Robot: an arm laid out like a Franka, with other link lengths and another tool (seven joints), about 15 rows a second.
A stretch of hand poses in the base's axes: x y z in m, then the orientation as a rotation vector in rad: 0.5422 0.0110 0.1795 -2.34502 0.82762 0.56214; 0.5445 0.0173 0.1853 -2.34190 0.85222 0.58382; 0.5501 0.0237 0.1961 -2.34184 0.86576 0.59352; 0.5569 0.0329 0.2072 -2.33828 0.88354 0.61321; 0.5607 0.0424 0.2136 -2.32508 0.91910 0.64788; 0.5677 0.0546 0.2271 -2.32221 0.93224 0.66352; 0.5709 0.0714 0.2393 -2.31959 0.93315 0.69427; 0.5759 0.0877 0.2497 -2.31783 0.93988 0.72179; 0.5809 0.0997 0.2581 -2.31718 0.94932 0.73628; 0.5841 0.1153 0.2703 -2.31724 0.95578 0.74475
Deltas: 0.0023 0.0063 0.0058 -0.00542 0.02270 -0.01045; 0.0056 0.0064 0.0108 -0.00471 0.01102 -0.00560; 0.0068 0.0092 0.0111 -0.00278 0.01918 -0.00694; 0.0038 0.0095 0.0064 -0.00125 0.03461 -0.01740; 0.0070 0.0122 0.0135 -0.00215 0.01499 -0.00476; 0.0032 0.0168 0.0122 0.00395 0.02209 0.00620; 0.0050 0.0163 0.0104 0.00015 0.02163 0.00255; 0.0050 0.0120 0.0084 -0.00294 0.01318 -0.00177; 0.0032 0.0156 0.0122 -0.00256 0.00801 -0.00133
